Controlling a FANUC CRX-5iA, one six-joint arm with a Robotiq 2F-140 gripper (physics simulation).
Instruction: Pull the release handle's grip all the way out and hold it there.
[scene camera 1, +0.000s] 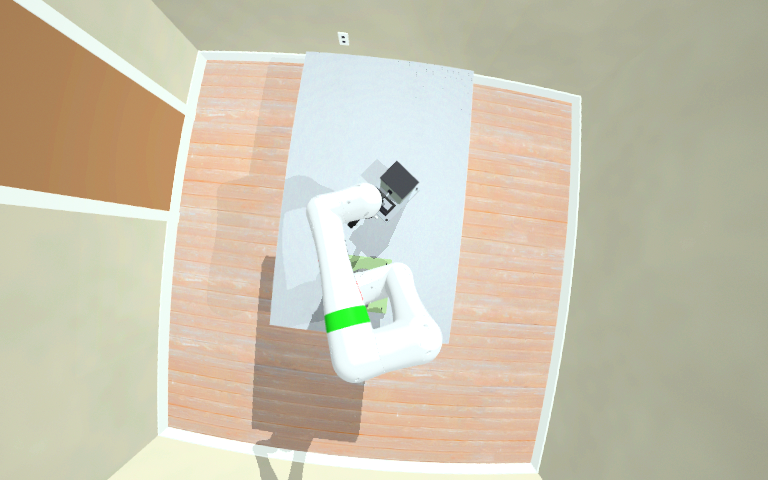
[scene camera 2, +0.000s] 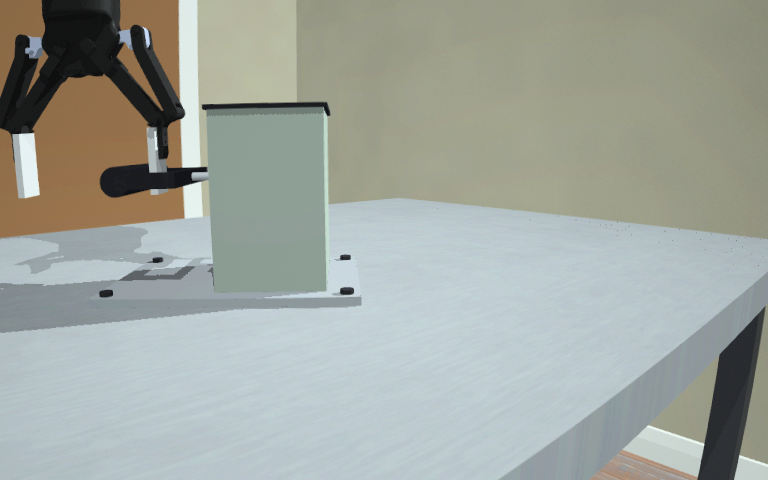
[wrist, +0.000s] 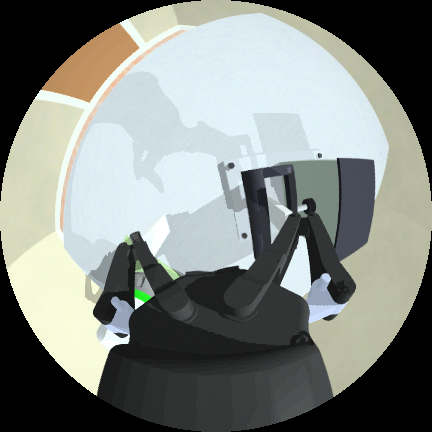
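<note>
The release handle is a black loop whose thick grip bar (scene camera 2: 116, 181) (wrist: 256, 210) faces away from a grey-green housing (scene camera 2: 269, 198) (wrist: 317, 192) with a dark lid (scene camera 1: 399, 180). In the scene camera 2 view a short light rod (scene camera 2: 199, 176) shows between loop and housing. My gripper (scene camera 2: 92, 194) (wrist: 214, 214) is open, fingers pointing down. One white fingertip reaches down into the loop's opening, between grip bar and housing. The other hangs well outside the bar, on the far side from the housing. The bar lies between the open fingers, not clamped.
The housing stands on a light base plate (scene camera 2: 283, 301) with black bolts at its corners, on the pale table (scene camera 1: 368, 113) (scene camera 2: 453, 339). The white arm (scene camera 1: 334, 254) reaches over the table from a green mounting piece (scene camera 1: 373, 262). A wall outlet (scene camera 1: 343, 38) shows beyond the table.
</note>
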